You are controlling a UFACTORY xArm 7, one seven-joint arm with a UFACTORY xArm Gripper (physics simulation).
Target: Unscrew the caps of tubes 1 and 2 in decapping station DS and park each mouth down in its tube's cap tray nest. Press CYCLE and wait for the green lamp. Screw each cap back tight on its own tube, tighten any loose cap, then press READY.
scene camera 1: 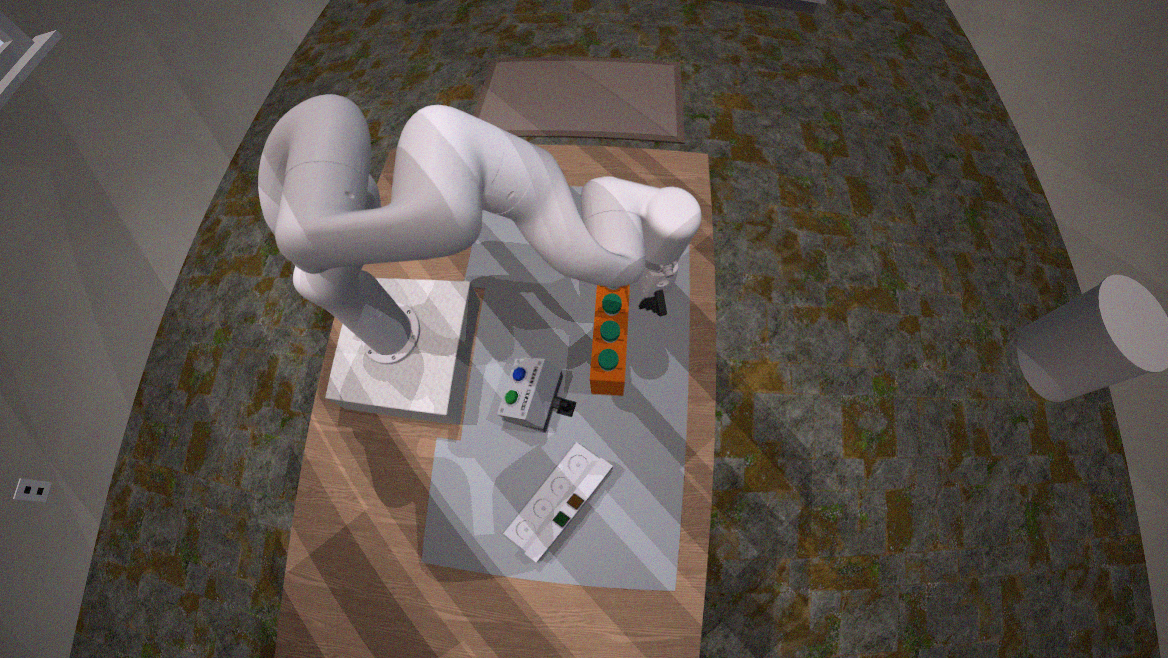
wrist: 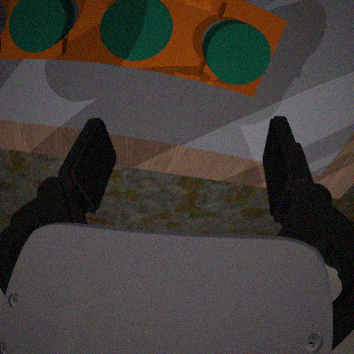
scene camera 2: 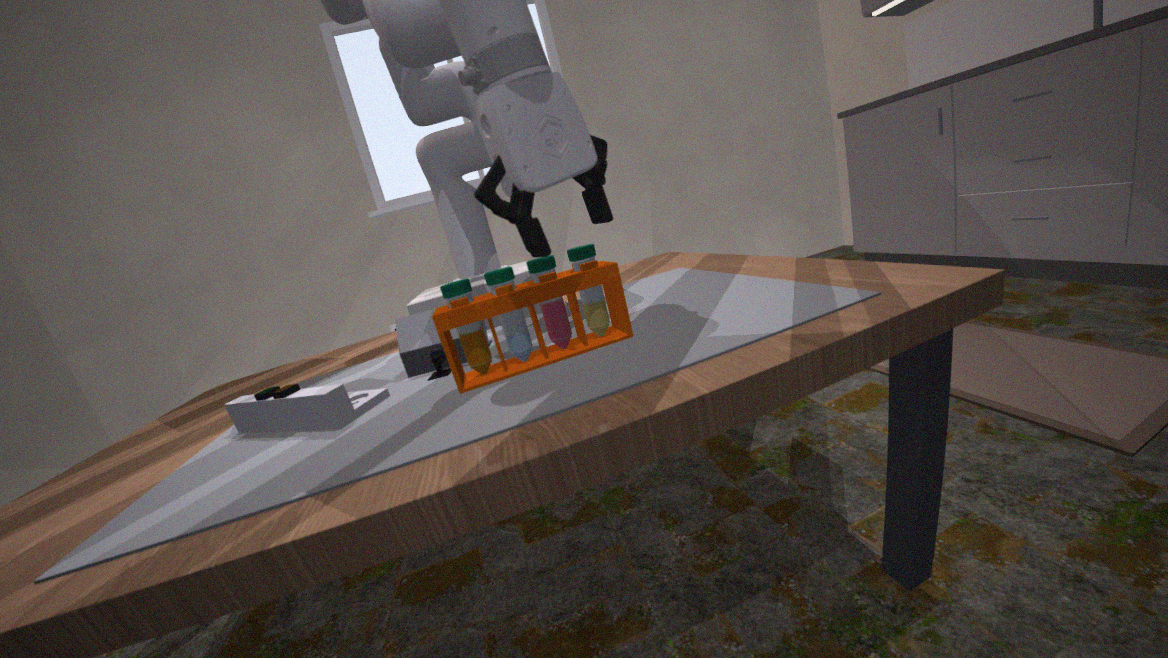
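Seen in the pictures: gripper, fingertip midpoint: (scene camera 1: 639, 281) (wrist: 185, 135) (scene camera 2: 574, 238); arm's base, origin of the base link: (scene camera 1: 391, 333) (scene camera 2: 481, 277).
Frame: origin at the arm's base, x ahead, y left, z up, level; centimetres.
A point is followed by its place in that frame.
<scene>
My gripper (scene camera 1: 653, 303) (scene camera 2: 569, 230) {z 4.9, x 44.8, y 16.8 cm} (wrist: 185, 135) {z 4.9, x 44.8, y 16.8 cm} is open and empty, above and beside the rack. The orange rack (scene camera 1: 607, 385) {z -2.1, x 42.6, y -0.8 cm} (scene camera 2: 622, 304) {z -4.3, x 42.7, y 20.9 cm} (wrist: 185, 31) {z 0.8, x 40.5, y 15.3 cm} stands upright with tubes of amber (scene camera 2: 475, 351) {z -4.8, x 43.6, y 2.4 cm}, blue (scene camera 2: 516, 339) {z -4.9, x 42.9, y 7.4 cm}, pink (scene camera 2: 557, 323) {z -4.5, x 42.2, y 12.6 cm} and yellow (scene camera 2: 597, 315) {z -5.1, x 41.5, y 17.7 cm} liquid. Each carries a green cap; the end cap (scene camera 1: 608, 359) {z 3.4, x 42.2, y 2.1 cm} (scene camera 2: 456, 288) {z 2.9, x 43.8, y 2.7 cm} over amber is nearest the box. The arm mostly hides the far cap in scene camera 1. Tube numbers are unreadable. The white cap tray (scene camera 1: 596, 472) {z -4.1, x 43.7, y -16.3 cm} (scene camera 2: 290, 415) {z -6.5, x 42.8, y -21.9 cm} has empty round nests. The button box (scene camera 1: 529, 411) {z -0.6, x 30.4, y -8.5 cm} (scene camera 2: 415, 341) {z -3.8, x 32.3, y -7.6 cm} has blue (scene camera 1: 519, 373) {z -1.5, x 26.8, y -1.9 cm} and green (scene camera 1: 511, 397) {z -1.5, x 26.5, y -6.5 cm} buttons.
A small black fixture (scene camera 1: 564, 406) {z -6.2, x 35.4, y -5.2 cm} (scene camera 2: 439, 363) {z -7.1, x 35.6, y -4.4 cm} sits beside the button box. Dark green (scene camera 1: 561, 519) {z -3.3, x 39.6, y -25.8 cm} and brown (scene camera 1: 575, 501) {z -3.3, x 41.3, y -22.1 cm} squares sit on the tray. The arm's white base block (scene camera 1: 351, 384) {z 0.0, x -5.1, y -11.7 cm} stands left of the grey mat (scene camera 1: 645, 523) {z -8.6, x 54.2, y -23.6 cm} (scene camera 2: 735, 298) {z -8.7, x 38.9, y 37.6 cm} on the wooden table (scene camera 1: 490, 621) {z -8.9, x 30.5, y -48.5 cm} (scene camera 2: 899, 282) {z -9.0, x 50.2, y 53.9 cm}.
</scene>
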